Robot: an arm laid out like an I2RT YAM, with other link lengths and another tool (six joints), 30 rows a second.
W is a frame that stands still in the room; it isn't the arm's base.
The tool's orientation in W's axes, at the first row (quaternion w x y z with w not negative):
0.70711 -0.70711 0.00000 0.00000
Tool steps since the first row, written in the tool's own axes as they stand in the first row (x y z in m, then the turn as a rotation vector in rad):
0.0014 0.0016 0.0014 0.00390 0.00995 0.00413
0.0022 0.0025 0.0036 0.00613 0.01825 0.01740
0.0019 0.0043 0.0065 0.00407 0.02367 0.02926
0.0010 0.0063 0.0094 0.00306 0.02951 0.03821
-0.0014 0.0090 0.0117 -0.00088 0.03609 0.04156
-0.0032 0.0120 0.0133 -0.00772 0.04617 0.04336
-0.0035 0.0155 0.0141 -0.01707 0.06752 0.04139
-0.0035 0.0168 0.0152 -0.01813 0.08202 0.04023
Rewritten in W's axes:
0.0014 0.0014 -0.0016 0.00390 0.00413 -0.00995
0.0022 0.0036 -0.0025 0.00613 0.01740 -0.01825
0.0019 0.0065 -0.0043 0.00407 0.02926 -0.02367
0.0010 0.0094 -0.0063 0.00306 0.03821 -0.02951
-0.0014 0.0117 -0.0090 -0.00088 0.04156 -0.03609
-0.0032 0.0133 -0.0120 -0.00772 0.04336 -0.04617
-0.0035 0.0141 -0.0155 -0.01707 0.04139 -0.06752
-0.0035 0.0152 -0.0168 -0.01813 0.04023 -0.08202

